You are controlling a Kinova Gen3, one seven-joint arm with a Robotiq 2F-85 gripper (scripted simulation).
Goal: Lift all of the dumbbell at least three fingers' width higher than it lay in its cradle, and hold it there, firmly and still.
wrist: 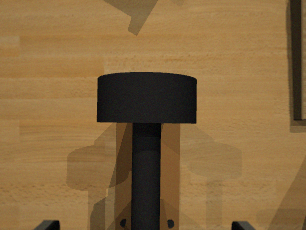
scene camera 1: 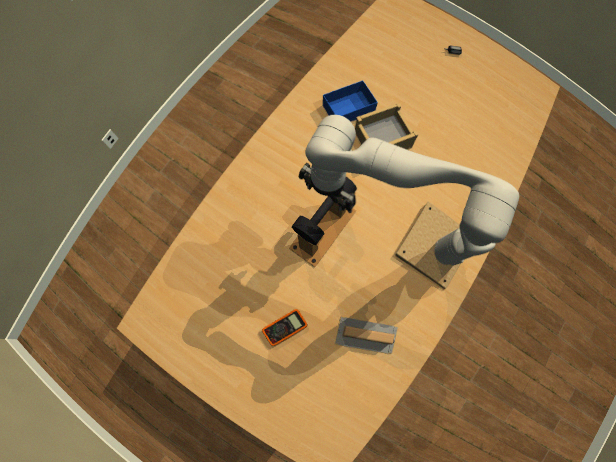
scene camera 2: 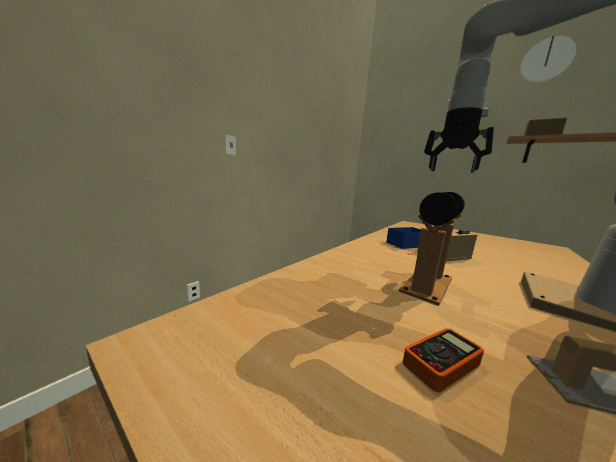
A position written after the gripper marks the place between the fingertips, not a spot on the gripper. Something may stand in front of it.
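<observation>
On scene camera 1 there's a black dumbbell (scene camera 1: 309,230) and a wooden cradle (scene camera 1: 332,224). Scene camera 2 has the gripper (scene camera 2: 451,171), and it gives you the dumbbell (scene camera 2: 439,208) and the cradle (scene camera 2: 427,284) too.
</observation>
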